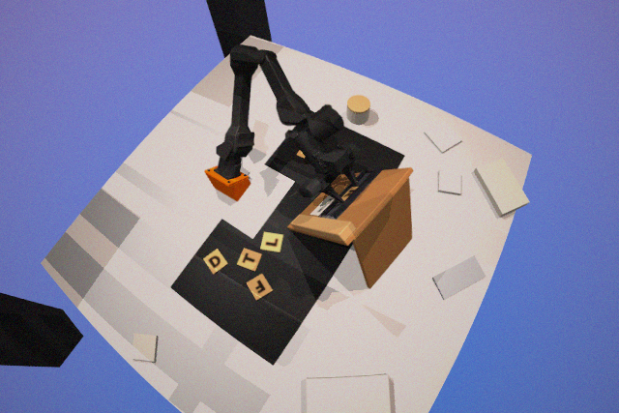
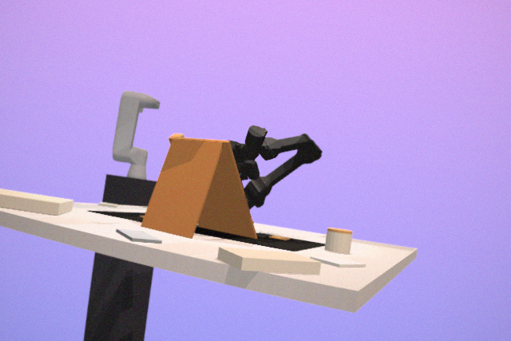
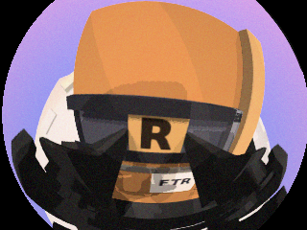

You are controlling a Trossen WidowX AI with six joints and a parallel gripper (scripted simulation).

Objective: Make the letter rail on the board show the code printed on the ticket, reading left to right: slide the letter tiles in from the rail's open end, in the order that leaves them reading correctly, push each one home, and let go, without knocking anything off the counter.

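Now: gripper tip 6 cm past the white ticket, 3 cm to the left of it and 8 cm above it. Round my gripper tip: grey slab 38 cm ahead, 2 cm to the left, 16 cm below.
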